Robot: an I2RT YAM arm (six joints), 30 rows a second.
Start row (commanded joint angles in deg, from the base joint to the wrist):
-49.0 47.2 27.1 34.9 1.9 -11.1
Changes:
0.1 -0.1 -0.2 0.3 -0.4 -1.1
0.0 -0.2 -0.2 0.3 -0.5 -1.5
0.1 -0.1 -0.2 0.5 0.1 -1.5
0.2 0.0 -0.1 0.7 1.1 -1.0
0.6 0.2 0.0 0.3 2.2 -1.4
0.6 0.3 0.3 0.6 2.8 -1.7
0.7 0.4 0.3 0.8 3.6 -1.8
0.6 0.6 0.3 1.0 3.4 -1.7
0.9 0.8 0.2 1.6 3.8 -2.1
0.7 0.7 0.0 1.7 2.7 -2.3
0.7 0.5 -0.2 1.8 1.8 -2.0
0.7 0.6 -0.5 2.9 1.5 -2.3
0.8 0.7 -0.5 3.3 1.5 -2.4
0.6 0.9 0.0 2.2 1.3 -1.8
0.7 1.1 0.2 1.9 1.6 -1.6
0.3 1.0 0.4 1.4 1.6 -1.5
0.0 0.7 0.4 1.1 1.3 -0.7
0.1 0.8 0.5 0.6 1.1 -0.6
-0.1 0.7 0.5 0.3 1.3 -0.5
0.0 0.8 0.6 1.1 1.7 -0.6
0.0 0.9 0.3 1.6 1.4 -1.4
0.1 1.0 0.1 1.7 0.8 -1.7
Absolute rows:
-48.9 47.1 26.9 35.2 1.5 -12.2
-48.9 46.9 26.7 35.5 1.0 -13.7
-48.8 46.8 26.5 36.0 1.1 -15.2
-48.6 46.8 26.4 36.7 2.2 -16.2
-48.0 47.0 26.4 37.0 4.4 -17.6
-47.4 47.3 26.7 37.6 7.2 -19.3
-46.7 47.7 27.0 38.4 10.8 -21.1
-46.1 48.3 27.3 39.4 14.2 -22.8
-45.2 49.1 27.5 41.0 18.0 -24.9
-44.5 49.8 27.5 42.7 20.7 -27.2
-43.8 50.3 27.3 44.5 22.5 -29.2
-43.1 50.9 26.8 47.4 24.0 -31.5
-42.3 51.6 26.3 50.7 25.5 -33.9
-41.7 52.5 26.3 52.9 26.8 -35.7
-41.0 53.6 26.5 54.8 28.4 -37.3
-40.7 54.6 26.9 56.2 30.0 -38.8
-40.7 55.3 27.3 57.3 31.3 -39.5
-40.6 56.1 27.8 57.9 32.4 -40.1
-40.7 56.8 28.3 58.2 33.7 -40.6
-40.7 57.6 28.9 59.3 35.4 -41.2
-40.7 58.5 29.2 60.9 36.8 -42.6
-40.6 59.5 29.3 62.6 37.6 -44.3

